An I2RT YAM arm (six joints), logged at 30 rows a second.
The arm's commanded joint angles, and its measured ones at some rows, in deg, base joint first. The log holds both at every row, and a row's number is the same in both.
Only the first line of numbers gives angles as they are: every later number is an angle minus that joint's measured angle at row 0.
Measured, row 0: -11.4 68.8 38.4 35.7 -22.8 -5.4
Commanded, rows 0 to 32: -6.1 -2.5 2.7 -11.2 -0.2 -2.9; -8.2 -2.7 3.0 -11.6 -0.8 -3.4; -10.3 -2.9 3.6 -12.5 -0.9 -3.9; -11.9 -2.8 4.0 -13.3 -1.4 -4.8; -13.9 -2.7 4.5 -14.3 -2.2 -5.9; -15.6 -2.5 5.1 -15.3 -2.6 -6.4; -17.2 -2.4 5.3 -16.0 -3.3 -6.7; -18.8 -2.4 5.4 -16.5 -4.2 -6.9; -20.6 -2.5 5.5 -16.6 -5.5 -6.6; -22.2 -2.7 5.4 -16.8 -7.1 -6.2; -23.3 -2.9 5.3 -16.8 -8.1 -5.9; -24.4 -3.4 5.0 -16.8 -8.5 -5.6; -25.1 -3.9 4.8 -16.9 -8.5 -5.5; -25.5 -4.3 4.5 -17.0 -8.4 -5.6; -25.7 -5.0 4.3 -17.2 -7.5 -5.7; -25.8 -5.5 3.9 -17.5 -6.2 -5.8; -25.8 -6.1 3.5 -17.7 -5.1 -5.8; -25.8 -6.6 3.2 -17.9 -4.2 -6.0; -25.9 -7.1 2.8 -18.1 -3.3 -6.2; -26.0 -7.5 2.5 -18.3 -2.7 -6.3; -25.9 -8.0 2.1 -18.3 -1.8 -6.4; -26.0 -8.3 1.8 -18.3 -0.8 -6.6; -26.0 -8.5 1.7 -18.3 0.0 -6.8; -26.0 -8.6 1.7 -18.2 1.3 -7.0; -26.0 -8.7 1.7 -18.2 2.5 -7.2; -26.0 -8.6 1.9 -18.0 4.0 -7.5; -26.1 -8.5 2.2 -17.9 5.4 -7.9; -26.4 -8.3 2.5 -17.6 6.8 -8.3; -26.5 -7.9 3.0 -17.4 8.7 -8.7; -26.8 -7.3 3.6 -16.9 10.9 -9.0; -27.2 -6.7 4.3 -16.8 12.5 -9.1; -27.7 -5.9 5.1 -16.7 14.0 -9.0; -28.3 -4.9 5.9 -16.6 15.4 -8.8
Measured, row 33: -26.7 -6.9 3.1 -17.0 8.2 -7.8
